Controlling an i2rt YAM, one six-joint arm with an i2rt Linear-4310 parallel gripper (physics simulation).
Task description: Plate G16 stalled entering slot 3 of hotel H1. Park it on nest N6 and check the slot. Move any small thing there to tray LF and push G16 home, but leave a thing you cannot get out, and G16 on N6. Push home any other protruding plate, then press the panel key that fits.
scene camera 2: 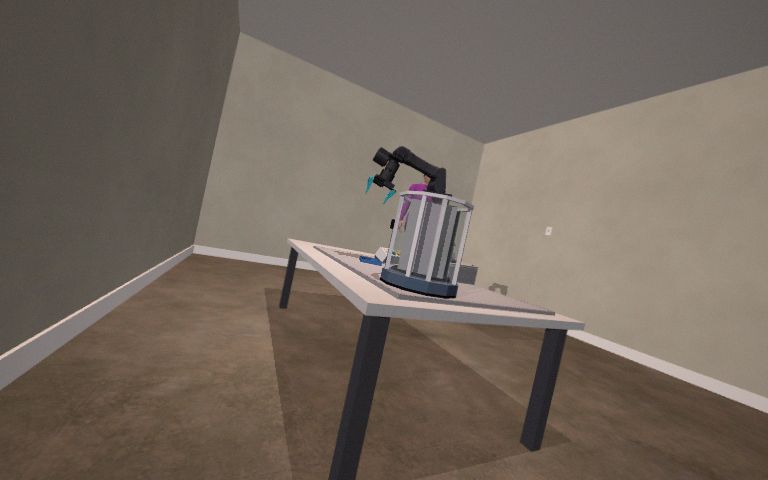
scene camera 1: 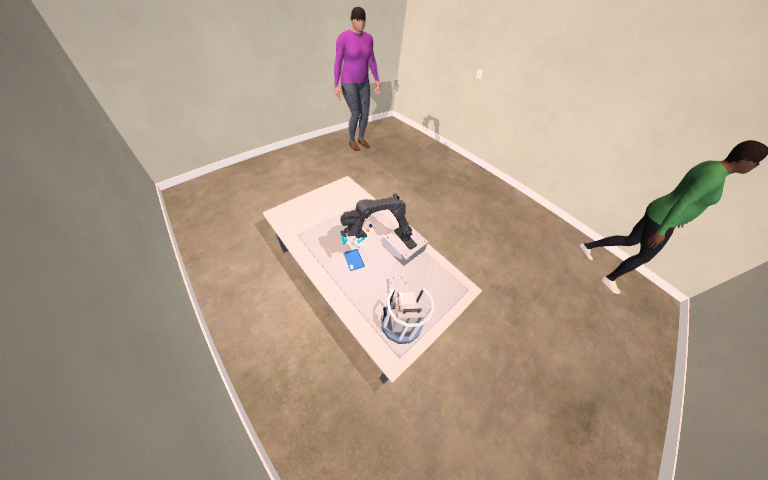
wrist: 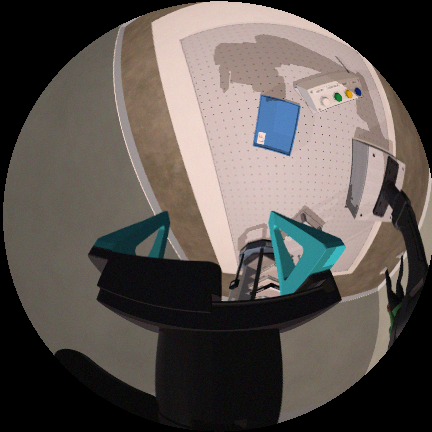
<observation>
In view: a round plate rack [scene camera 2: 429, 232] and a blue flat plate [wrist: 276, 118].
The round plate rack is seen too in scene camera 1 [scene camera 1: 404, 327] and in the wrist view [wrist: 255, 255].
</observation>
